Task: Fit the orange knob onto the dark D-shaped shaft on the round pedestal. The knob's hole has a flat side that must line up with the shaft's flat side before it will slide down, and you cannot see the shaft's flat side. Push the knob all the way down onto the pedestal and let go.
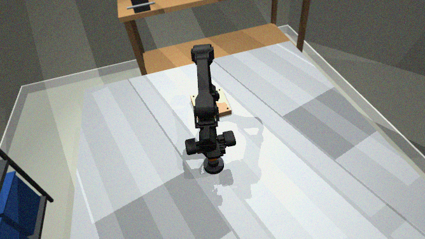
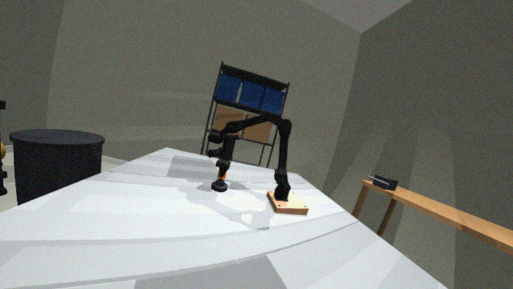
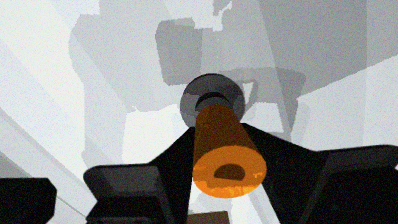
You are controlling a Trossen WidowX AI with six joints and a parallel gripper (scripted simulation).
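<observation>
The orange knob lies 2 cm above my gripper tip. Round my gripper tip: dark round pedestal (4 cm below).
</observation>
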